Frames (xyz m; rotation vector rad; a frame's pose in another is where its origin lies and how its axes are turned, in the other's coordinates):
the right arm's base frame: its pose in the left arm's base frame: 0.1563 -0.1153 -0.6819 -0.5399 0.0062 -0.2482
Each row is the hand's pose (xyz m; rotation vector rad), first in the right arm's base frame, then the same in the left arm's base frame.
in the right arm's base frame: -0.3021 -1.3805 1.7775 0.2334 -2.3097 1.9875
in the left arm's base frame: -0.3313 -0.2852 1.5294 -0.0830 -1.6105 2.3556
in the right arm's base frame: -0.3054 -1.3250 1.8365 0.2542 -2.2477 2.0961
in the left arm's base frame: -0.3175 -0.2084 1.5516 -0.0461 -1.5238 2.4330
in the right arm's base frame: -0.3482 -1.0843 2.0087 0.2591 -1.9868 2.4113
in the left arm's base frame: -0.2909 0.0885 1.5743 0.0088 -1.2016 2.6381
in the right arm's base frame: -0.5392 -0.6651 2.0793 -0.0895 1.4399 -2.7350
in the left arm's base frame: -0.3738 0.5167 1.4100 -0.0593 -0.6336 2.8847
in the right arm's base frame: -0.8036 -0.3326 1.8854 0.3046 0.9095 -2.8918
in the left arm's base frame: -0.5668 0.7560 1.0585 -0.3557 -0.0637 3.0302
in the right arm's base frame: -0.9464 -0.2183 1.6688 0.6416 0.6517 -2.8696
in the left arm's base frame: -0.6942 0.7743 0.8059 0.6575 -0.2267 -3.0603
